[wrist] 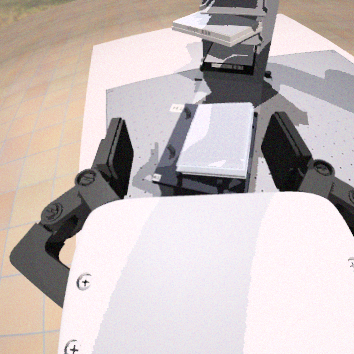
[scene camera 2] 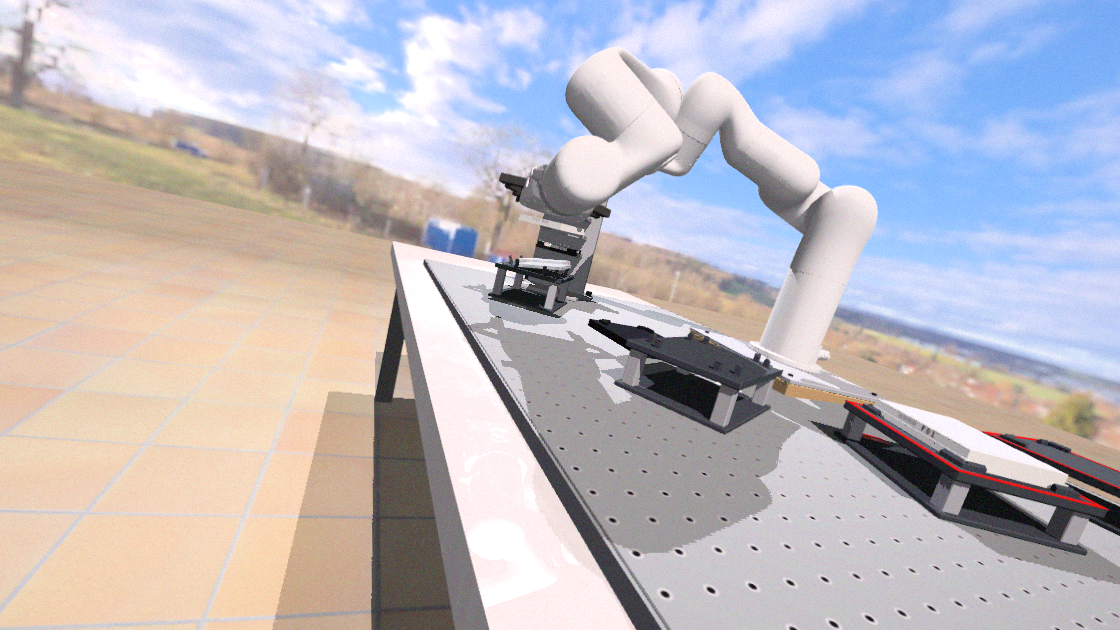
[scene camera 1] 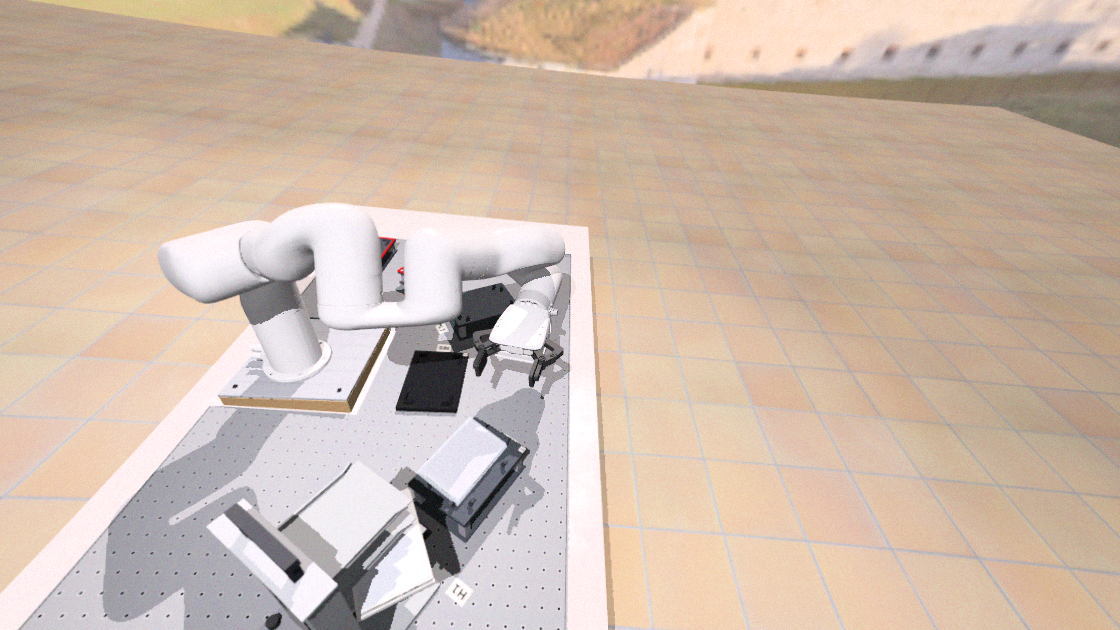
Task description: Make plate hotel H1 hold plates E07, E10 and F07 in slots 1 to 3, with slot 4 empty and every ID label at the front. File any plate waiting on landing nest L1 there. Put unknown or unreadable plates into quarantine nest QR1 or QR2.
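Places are measured from the arm's base along level axes (x ahead, y left, z up), in centimetres.
Where they show: gripper, fingertip midpoint: (wrist: 197, 131) (scene camera 1: 503, 377); arm's base, link origin: (scene camera 2: 782, 359) (scene camera 1: 299, 361).
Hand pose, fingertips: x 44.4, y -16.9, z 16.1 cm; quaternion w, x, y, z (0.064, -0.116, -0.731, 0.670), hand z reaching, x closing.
Things, the pixels of their centre, and the offset from my fingertips. "spot": a spot on its surface instead.
- Hotel H1, body centre: (scene camera 1: 336, 565) (wrist: 236, 15) (scene camera 2: 567, 228) dy -28.5, dx -17.6, dz -2.7 cm
- pale plate, body centre: (scene camera 1: 386, 546) (wrist: 214, 24) (scene camera 2: 551, 224) dy -26.3, dx -12.5, dz -2.9 cm
- dark plate, body centre: (wrist: 231, 51) (scene camera 2: 559, 248) dy -25.1, dx -15.4, dz -7.7 cm
- black flat pad, surface spot: (scene camera 1: 433, 381) spot: dy +13.2, dx -15.8, dz -16.8 cm
Hotel H1 (scene camera 1: 234, 540) (scene camera 2: 587, 250) (wrist: 267, 55) stands at the table's far end in the wrist view. A pale plate (scene camera 1: 403, 565) (wrist: 215, 27) sits skewed in it, its front corner sticking out. A dark plate (wrist: 227, 66) with a label strip at the front lies lower down. A white plate (scene camera 1: 466, 460) (scene camera 2: 545, 264) (wrist: 217, 137) rests on a dark raised nest (scene camera 1: 509, 474) (scene camera 2: 526, 299) (wrist: 167, 167) before the hotel; I cannot read its tag. My gripper (scene camera 1: 506, 374) (scene camera 2: 557, 197) (wrist: 197, 131) is open and empty, above and short of this nest.
A black flat pad (scene camera 1: 433, 381) lies beside the arm's base. A dark raised nest (scene camera 1: 481, 307) (scene camera 2: 697, 356) without a plate stands behind the gripper. A red-rimmed nest (scene camera 2: 950, 499) holds a white plate (scene camera 2: 979, 448) with a small label; another red-rimmed nest (scene camera 2: 1057, 454) stands beside it.
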